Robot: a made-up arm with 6 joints.
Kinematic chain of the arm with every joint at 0, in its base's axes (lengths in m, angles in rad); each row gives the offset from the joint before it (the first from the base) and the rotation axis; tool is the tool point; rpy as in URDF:
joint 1: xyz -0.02 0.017 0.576 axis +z
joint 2: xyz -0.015 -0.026 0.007 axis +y
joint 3: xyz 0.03 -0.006 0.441 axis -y
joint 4: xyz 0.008 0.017 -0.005 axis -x
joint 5: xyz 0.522 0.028 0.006 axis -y
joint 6: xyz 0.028 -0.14 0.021 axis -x
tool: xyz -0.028 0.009 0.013 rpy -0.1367 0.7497 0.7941
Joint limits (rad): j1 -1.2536..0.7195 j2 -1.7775..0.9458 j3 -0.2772..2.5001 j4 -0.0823..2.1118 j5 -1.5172..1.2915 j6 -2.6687..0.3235
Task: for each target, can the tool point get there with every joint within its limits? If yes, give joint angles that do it. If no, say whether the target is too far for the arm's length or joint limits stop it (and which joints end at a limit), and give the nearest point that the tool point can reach.
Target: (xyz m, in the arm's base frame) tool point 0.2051 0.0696 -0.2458
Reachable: no: joint limits stop it (at a limit: joint 2, joint 3, joint 4, joint 5) | nearest point 0.5271 0.1448 0.2818 | short by 0.623 m
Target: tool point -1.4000 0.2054 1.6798
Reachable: no: too far | nearest point -0.8251 0.1269 1.2179 | short by 0.742 m
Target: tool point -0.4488 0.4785 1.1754
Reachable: yes | joints -0.9124 -1.5139 0.1959 0.9066 -0.8223 -0.2571
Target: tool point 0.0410 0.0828 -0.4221
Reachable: no: joint limits stop it (at a limit: joint 1, joint 2, joint 3) | nearest point -0.1981 0.5610 -0.0283 | short by 0.664 m
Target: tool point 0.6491 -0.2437 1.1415
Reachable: yes | joints -0.2300 0.4627 0.6257 0.6205 0.2327 -1.9537
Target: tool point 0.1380 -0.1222 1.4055
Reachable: yes | joints -0.0599 -0.4193 0.3584 0.3051 0.3482 -2.2731
